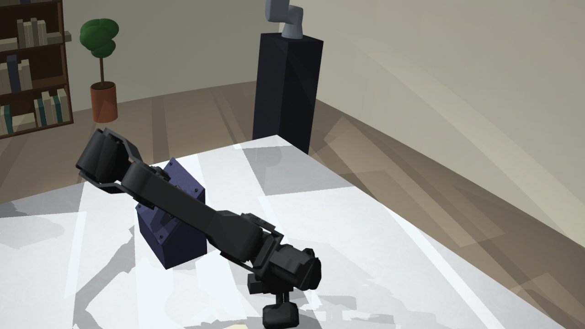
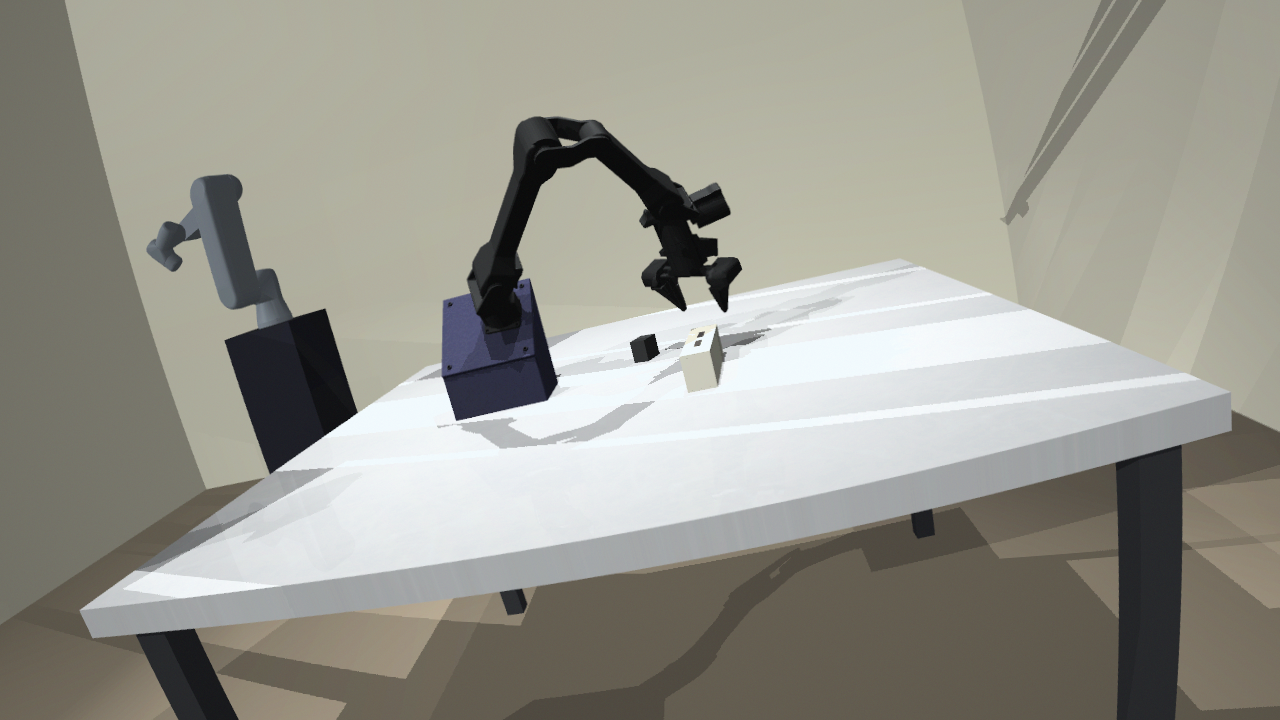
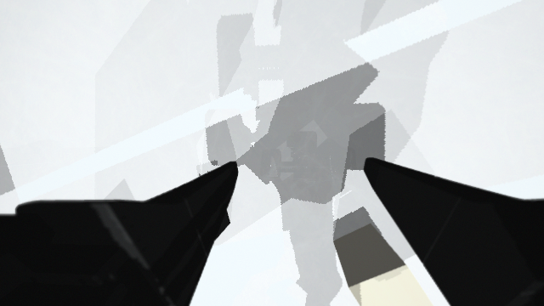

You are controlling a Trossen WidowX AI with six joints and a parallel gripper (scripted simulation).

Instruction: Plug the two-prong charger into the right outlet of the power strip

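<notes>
My gripper tip is now 120 mm past the black two-prong charger, 50 mm above it and 30 mm to the right of it.
</notes>
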